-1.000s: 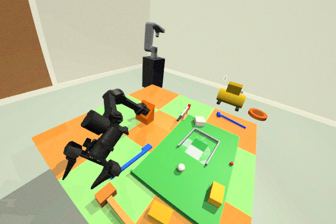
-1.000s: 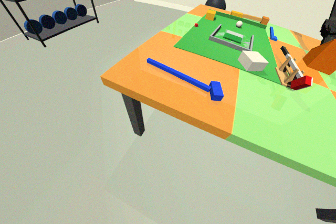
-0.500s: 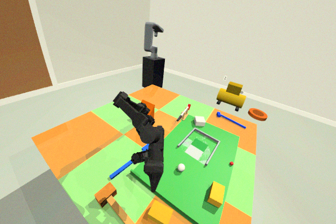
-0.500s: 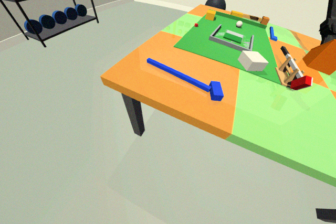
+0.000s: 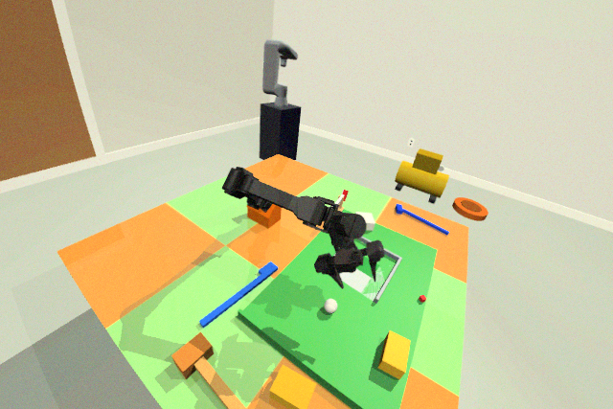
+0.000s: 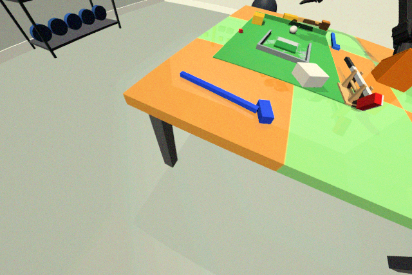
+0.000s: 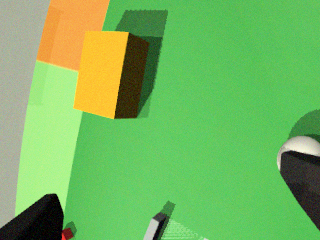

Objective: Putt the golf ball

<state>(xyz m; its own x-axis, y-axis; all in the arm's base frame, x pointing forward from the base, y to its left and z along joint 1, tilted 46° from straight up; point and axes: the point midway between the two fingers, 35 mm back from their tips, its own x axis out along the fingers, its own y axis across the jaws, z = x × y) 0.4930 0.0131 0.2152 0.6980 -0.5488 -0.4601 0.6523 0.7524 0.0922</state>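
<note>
Right now my gripper tip is 330 mm past the small wooden stand, 450 mm to the right of it and 140 mm above it. Also, from my gripper tip: white golf ball 60 mm behind, 10 mm to the right, 150 mm below; then small red cube 170 mm ahead, 240 mm to the left, 160 mm below; then white block 180 mm behind, 470 mm to the left, 150 mm below.
</note>
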